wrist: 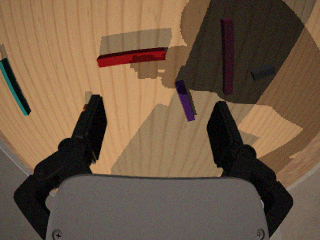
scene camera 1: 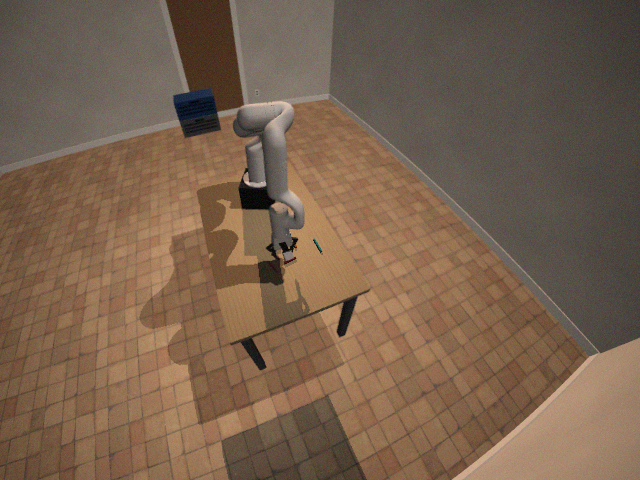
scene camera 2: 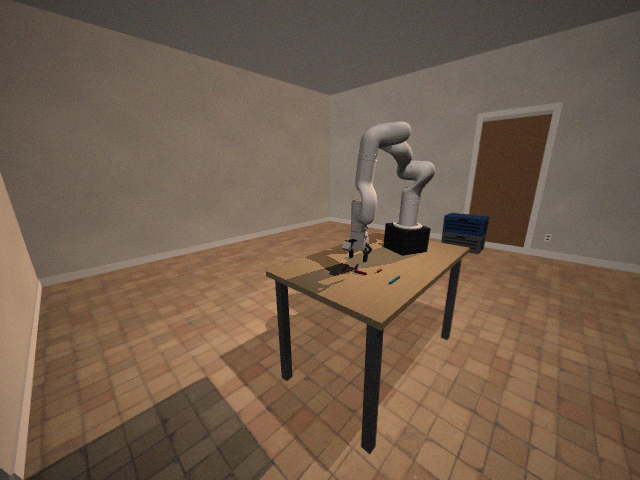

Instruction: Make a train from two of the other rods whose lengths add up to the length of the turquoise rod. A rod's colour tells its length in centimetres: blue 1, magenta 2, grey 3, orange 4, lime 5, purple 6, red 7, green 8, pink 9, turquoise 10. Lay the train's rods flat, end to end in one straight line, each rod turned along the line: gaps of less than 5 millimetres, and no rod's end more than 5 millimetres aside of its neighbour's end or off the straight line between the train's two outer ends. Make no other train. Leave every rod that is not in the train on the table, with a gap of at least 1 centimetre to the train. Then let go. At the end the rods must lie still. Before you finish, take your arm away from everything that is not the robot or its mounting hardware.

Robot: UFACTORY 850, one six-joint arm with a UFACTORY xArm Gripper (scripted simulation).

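Observation:
There's my gripper [wrist: 158, 110] to be seen, and a red rod [wrist: 152, 54] as well.

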